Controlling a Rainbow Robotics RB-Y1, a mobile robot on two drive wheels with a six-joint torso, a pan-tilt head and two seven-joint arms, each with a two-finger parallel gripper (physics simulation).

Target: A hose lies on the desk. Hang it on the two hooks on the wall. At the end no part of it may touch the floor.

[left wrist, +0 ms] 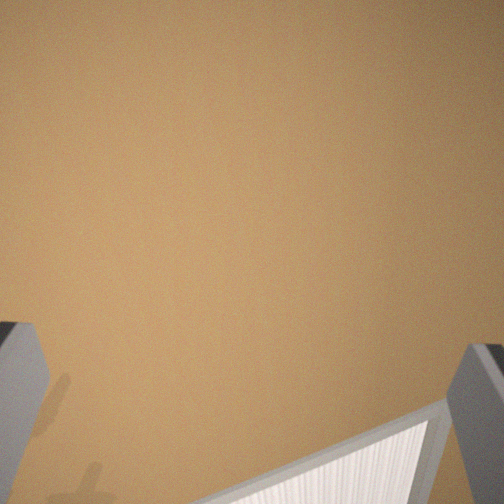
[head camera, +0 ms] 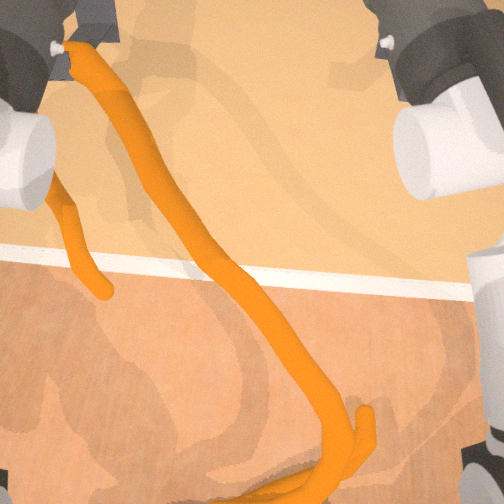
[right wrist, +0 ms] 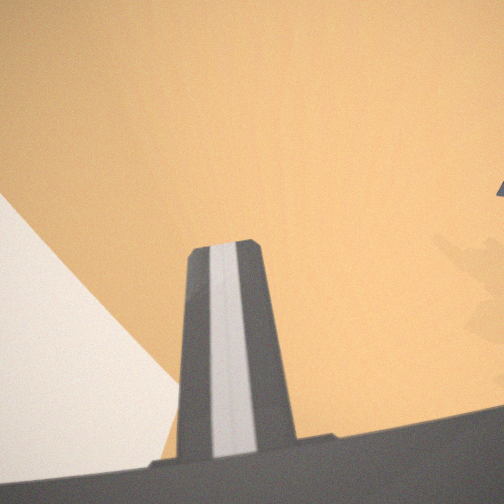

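Observation:
In the head camera view the orange hose [head camera: 200, 240] hangs from a grey hook [head camera: 95, 22] on the wall at the top left. One short end [head camera: 100, 287] dangles behind my left arm, level with the baseboard. The long part runs down to the right, and its lower bend [head camera: 325, 475] appears to lie on the floor, with the tip [head camera: 365, 420] curling up. My left gripper [left wrist: 250, 415] is open and empty, facing bare wall. My right gripper [right wrist: 232, 345] is shut on nothing, also facing wall. Neither gripper's fingers show in the head view. The second hook is not clearly in view.
A white baseboard [head camera: 350, 282] separates the tan wall from the wooden floor. A white ribbed panel with a grey frame [left wrist: 360, 465] shows low in the left wrist view. A white surface [right wrist: 65, 375] fills the lower left of the right wrist view.

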